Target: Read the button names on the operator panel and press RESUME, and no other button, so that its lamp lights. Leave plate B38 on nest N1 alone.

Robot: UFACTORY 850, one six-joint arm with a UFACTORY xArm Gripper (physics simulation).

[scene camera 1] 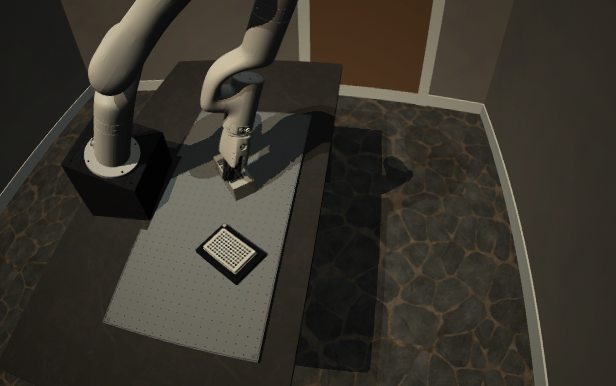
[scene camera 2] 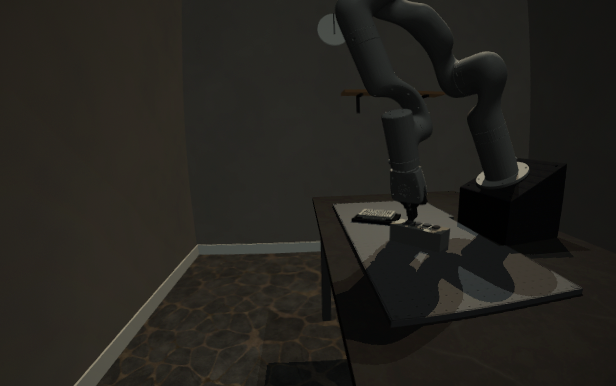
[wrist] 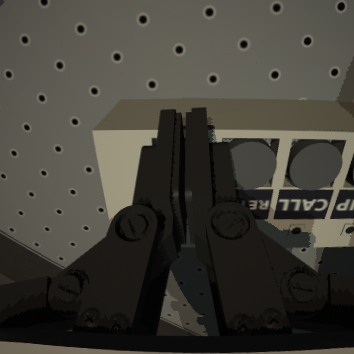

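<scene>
The operator panel is a pale box with round grey buttons. My gripper is shut and empty, with its tips over one end of the panel. The fingers hide the end button and its label; contact cannot be told. In the wrist view the labels are upside down: one label shows "RE", partly covered, under a button; CALL is beside it, then a cut-off "IP". Two small lamps look dark. White plate B38 sits on the black nest N1.
The panel and nest stand on a perforated board on a dark table. The arm's black base block is beside the board. The arm's shadow falls across the board and part of the panel.
</scene>
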